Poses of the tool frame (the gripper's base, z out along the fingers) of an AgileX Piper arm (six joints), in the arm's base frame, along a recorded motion.
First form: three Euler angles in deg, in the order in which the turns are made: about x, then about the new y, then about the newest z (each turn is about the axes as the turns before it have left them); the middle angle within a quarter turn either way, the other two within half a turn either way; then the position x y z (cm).
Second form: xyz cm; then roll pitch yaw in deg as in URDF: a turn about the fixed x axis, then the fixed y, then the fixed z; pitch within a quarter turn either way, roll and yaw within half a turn. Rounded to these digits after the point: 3 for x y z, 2 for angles.
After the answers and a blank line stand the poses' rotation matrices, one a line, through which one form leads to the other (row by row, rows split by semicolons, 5 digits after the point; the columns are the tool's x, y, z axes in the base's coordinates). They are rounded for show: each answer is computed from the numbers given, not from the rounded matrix.
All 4 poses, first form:
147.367, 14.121, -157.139, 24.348, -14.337, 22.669
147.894, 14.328, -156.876, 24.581, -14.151, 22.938
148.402, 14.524, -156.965, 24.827, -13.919, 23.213
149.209, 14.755, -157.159, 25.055, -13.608, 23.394
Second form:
24.348, -14.337, 22.669, -152.95, 23.50, 167.02
24.581, -14.151, 22.938, -153.65, 23.67, 166.64
24.827, -13.919, 23.213, -154.20, 23.68, 166.59
25.055, -13.608, 23.394, -155.03, 23.60, 166.54

-0.89361 0.37676 0.24397; 0.20594 0.82710 -0.52296; -0.39882 -0.41708 -0.81669
-0.89105 0.38051 0.24747; 0.21170 0.83066 -0.51496; -0.40151 -0.40646 -0.82072
-0.89086 0.37879 0.25079; 0.21236 0.83525 -0.50721; -0.40159 -0.39860 -0.82453
-0.89120 0.37537 0.25469; 0.21331 0.84229 -0.49503; -0.40034 -0.38684 -0.83071

